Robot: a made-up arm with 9 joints.
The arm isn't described. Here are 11 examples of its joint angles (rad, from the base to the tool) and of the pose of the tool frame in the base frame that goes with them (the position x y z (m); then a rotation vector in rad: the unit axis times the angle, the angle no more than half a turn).
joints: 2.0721 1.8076 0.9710 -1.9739 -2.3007 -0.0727 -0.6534 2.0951 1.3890
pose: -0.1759 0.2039 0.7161 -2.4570 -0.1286 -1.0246
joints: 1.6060 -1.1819 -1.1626 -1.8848 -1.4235 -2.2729 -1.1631 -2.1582 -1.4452
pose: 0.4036 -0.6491 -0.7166 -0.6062 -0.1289 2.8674
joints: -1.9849 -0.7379 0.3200 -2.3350 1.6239 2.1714 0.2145 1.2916 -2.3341
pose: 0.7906 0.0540 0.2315 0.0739 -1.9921 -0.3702
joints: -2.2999 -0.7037 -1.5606 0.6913 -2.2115 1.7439 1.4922 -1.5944 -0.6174
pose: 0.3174 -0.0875 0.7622 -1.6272 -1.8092 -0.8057
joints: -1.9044 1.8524 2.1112 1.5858 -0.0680 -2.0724 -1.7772 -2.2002 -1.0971
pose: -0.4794 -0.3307 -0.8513 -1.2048 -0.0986 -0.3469
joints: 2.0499 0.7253 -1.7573 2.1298 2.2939 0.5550 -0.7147 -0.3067 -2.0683
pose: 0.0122 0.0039 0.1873 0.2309 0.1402 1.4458
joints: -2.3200 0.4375 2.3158 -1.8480 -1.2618 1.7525 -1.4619 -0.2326 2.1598
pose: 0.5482 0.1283 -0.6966 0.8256 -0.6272 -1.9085
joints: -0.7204 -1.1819 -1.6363 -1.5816 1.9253 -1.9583 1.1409 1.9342 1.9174
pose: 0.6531 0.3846 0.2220 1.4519 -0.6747 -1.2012
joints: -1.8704 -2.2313 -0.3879 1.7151 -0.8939 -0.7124 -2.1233 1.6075 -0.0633
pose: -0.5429 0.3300 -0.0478 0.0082 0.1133 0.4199
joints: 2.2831 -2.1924 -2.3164 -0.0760 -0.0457 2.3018 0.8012 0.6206 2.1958
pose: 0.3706 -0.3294 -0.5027 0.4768 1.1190 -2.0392
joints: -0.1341 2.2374 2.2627 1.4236 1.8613 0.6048 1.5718 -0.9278 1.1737
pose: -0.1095 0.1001 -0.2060 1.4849 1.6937 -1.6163
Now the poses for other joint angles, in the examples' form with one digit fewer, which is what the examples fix.
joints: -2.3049 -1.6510 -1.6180 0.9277 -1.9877 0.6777 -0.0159 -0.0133 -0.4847
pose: 0.098 0.562 0.741 0.552 2.197 -1.371
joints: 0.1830 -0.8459 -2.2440 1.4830 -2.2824 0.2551 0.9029 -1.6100 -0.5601
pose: 0.823 -0.027 -0.653 0.958 -0.137 -1.844
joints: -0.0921 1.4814 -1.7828 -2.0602 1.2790 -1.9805 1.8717 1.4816 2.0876
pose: -0.134 -0.202 -0.011 0.549 1.783 0.330
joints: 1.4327 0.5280 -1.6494 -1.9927 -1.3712 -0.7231 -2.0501 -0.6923 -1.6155
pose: 0.251 -0.553 -0.037 1.042 -0.697 2.400
